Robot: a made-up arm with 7 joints. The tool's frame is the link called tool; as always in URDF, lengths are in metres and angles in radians. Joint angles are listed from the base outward.
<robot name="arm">
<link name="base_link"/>
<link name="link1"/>
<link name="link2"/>
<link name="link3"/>
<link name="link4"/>
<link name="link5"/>
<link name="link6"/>
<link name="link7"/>
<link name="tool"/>
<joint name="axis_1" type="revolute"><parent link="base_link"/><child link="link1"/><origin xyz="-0.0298 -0.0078 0.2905" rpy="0 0 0"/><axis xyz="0 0 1"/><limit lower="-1.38" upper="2.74"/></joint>
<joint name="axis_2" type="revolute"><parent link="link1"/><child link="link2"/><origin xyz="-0.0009 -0.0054 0.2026" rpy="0 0 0"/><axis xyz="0 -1 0"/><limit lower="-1.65" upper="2.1"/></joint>
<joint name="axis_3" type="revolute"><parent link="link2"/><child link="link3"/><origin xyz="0.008 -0.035 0.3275" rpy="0 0 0"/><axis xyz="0 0 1"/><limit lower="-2.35" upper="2.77"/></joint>
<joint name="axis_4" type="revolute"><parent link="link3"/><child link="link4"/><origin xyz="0.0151 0.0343 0.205" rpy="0 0 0"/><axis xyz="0 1 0"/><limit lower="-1.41" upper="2.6"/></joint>
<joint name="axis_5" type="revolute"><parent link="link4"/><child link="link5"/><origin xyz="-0.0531 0.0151 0.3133" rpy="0 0 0"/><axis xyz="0 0 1"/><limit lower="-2.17" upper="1.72"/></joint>
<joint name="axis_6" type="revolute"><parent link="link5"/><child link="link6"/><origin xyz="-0.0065 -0.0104 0.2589" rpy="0 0 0"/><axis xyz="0 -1 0"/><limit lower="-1.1" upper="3.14"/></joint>
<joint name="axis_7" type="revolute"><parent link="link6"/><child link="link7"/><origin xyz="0.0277 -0.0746 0.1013" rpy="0 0 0"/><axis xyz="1 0 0"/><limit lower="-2.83" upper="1.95"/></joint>
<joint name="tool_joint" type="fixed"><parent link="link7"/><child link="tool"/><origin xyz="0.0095 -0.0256 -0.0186" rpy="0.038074 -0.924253 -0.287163"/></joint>
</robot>
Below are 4 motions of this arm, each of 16 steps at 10 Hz.
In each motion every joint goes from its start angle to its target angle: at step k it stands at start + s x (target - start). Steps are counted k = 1, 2, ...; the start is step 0. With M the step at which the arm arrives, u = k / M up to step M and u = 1 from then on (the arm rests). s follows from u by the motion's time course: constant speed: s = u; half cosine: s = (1 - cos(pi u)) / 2; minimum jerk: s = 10 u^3 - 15 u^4 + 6 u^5.
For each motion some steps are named. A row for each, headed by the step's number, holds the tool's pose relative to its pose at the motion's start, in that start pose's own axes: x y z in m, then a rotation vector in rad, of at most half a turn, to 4 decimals.
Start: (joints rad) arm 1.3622 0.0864 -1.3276 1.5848 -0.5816 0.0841 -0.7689
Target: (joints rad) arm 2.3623 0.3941 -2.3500 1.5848 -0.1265 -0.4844 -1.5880
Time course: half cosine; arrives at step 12
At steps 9, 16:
9: 0.2421 0.1030 -0.1653 0.2926 -0.4040 1.1220
16: 0.2959 0.1483 -0.1762 0.3513 -0.4899 1.3174

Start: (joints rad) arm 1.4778 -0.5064 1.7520 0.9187 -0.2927 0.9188 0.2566
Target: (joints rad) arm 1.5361 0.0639 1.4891 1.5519 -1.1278 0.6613 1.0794
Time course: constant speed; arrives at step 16
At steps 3, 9, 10, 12, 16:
3: -0.0388 0.1135 -0.0625 -0.2044 0.0913 0.0071
9: -0.1526 0.2785 -0.2065 -0.6362 0.1424 -0.0217
10: -0.1747 0.2971 -0.2315 -0.7077 0.1330 -0.0294
12: -0.2204 0.3265 -0.2813 -0.8478 0.0988 -0.0450
16: -0.3140 0.3543 -0.3762 -1.1076 -0.0273 -0.0697

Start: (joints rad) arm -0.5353 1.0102 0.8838 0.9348 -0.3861 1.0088 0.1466
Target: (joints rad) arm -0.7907 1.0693 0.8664 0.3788 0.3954 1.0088 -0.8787
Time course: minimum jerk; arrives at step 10
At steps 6, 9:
6: 0.0351 0.0130 0.1369 -0.0616 -0.4056 0.3050
9: 0.0340 0.0452 0.1989 -0.1114 -0.6409 0.4441

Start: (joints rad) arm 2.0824 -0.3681 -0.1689 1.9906 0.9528 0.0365 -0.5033
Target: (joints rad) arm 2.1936 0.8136 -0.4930 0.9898 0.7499 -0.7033 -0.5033
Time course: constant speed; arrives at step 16
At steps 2, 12, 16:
2: -0.0946 0.0989 0.0934 -0.1361 -0.1249 0.1266
12: -0.9104 0.4135 0.0175 -0.8574 -0.7704 0.5165
16: -1.2046 0.3325 -0.2604 -1.0918 -1.0718 0.5460

